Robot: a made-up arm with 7 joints. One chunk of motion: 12 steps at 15 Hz.
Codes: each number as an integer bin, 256 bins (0 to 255) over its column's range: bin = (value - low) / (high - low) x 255, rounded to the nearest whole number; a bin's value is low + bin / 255 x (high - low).
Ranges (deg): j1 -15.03..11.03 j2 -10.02..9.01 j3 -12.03..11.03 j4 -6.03..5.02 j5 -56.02..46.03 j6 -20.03..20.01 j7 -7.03..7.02
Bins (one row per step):
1: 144 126 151 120 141 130 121
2: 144 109 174 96 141 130 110
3: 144 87 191 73 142 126 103
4: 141 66 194 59 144 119 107
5: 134 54 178 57 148 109 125
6: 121 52 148 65 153 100 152
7: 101 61 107 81 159 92 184
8: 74 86 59 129 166 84 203
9: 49 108 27 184 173 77 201
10: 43 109 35 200 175 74 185
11: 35 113 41 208 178 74 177
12: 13 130 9 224 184 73 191
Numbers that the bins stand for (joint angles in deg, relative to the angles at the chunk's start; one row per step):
1: -0.31 -0.62 1.63 -0.83 0.41 0.38 -0.36
2: -0.31 -1.89 3.71 -1.87 0.41 0.38 -0.97
3: -0.31 -3.53 5.24 -2.87 0.81 -0.25 -1.35
4: -0.62 -5.09 5.51 -3.47 1.61 -1.34 -1.13
5: -1.34 -5.99 4.07 -3.56 3.21 -2.91 -0.14
6: -2.66 -6.14 1.35 -3.21 5.21 -4.33 1.34
7: -4.71 -5.47 -2.35 -2.52 7.61 -5.58 3.11
8: -7.47 -3.60 -6.69 -0.44 10.41 -6.84 4.15
9: -10.02 -1.96 -9.59 1.94 13.21 -7.94 4.04
10: -10.64 -1.89 -8.86 2.64 14.01 -8.41 3.16
11: -11.45 -1.59 -8.32 2.98 15.21 -8.41 2.72
12: -13.70 -0.32 -11.22 3.68 17.62 -8.57 3.49

